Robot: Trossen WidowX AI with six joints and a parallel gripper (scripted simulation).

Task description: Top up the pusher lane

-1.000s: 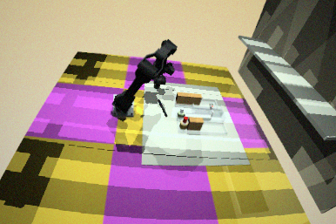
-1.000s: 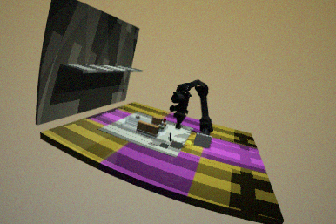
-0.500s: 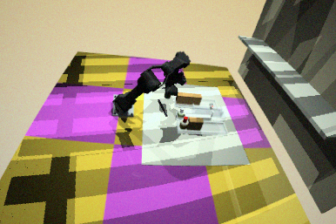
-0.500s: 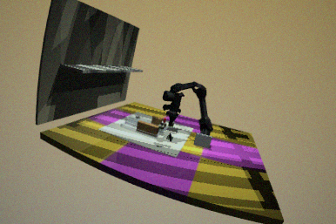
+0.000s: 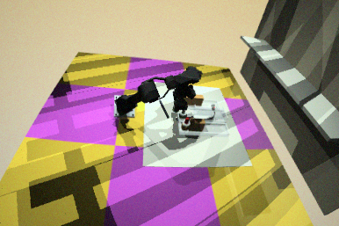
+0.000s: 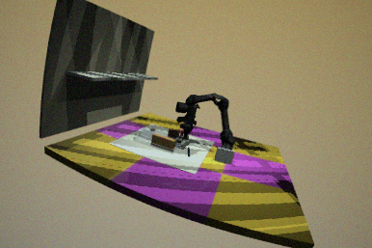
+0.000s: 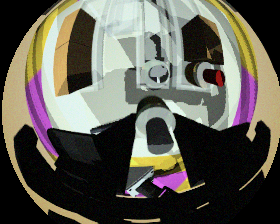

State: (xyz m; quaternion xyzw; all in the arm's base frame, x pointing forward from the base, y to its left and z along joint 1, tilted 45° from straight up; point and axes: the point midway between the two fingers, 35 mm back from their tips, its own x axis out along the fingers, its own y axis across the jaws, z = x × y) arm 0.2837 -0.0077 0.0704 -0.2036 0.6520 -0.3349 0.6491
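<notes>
Right now the clear pusher lane is 190 mm ahead of my gripper tip, 10 mm to the right of it and 60 mm below it. From my gripper tip the other things lie so: grey shelf (550 mm ahead, 80 mm to the right, 290 mm above).
</notes>
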